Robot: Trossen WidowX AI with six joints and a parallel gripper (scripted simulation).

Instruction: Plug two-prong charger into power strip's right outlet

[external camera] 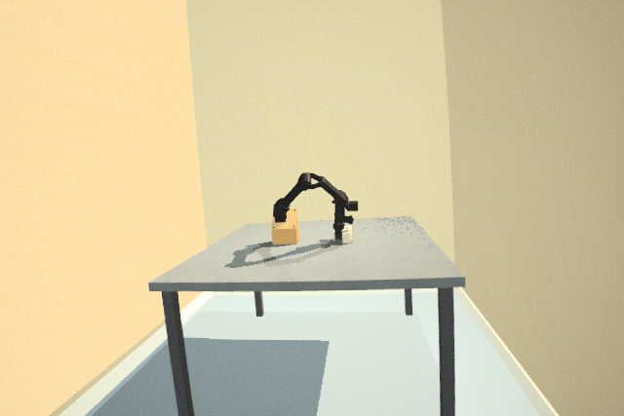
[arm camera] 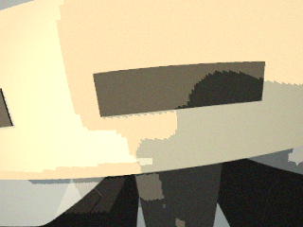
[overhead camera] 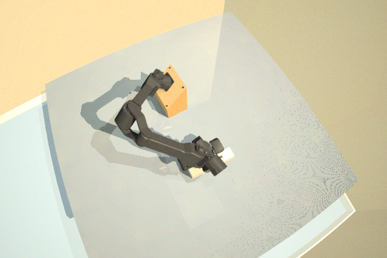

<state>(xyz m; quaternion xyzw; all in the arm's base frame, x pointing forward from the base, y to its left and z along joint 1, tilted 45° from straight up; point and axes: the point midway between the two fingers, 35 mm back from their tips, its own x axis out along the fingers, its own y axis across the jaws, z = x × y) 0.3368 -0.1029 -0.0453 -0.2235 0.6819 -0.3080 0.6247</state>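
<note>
Now: gripper tip 2 cm short of the dark charger and 1 cm below it.
</note>
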